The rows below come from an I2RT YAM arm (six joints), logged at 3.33 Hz.
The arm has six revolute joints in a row. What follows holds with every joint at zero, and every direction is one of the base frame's. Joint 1 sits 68 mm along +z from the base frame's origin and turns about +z. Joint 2 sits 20 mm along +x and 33.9 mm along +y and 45.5 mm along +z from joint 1 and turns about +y. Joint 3 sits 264 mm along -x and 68.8 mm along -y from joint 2 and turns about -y. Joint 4 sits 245 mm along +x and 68.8 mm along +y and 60 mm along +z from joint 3 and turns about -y. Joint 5 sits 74 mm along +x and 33.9 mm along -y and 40.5 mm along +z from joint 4 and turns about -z. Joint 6 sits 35.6 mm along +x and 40.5 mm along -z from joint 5 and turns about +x. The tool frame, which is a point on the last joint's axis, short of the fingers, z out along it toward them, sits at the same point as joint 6; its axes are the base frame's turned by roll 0, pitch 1.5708 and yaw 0 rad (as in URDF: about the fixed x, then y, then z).
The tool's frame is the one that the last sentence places.
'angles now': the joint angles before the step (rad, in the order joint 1, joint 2, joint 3, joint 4, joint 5, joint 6). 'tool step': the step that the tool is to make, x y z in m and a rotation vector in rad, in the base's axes. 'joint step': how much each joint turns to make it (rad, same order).
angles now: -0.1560 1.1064 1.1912 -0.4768 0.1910 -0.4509
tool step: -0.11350 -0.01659 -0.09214 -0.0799 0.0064 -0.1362
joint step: -0.2769 -0.5452 -0.5449 0.0344 -0.1023 -0.1255
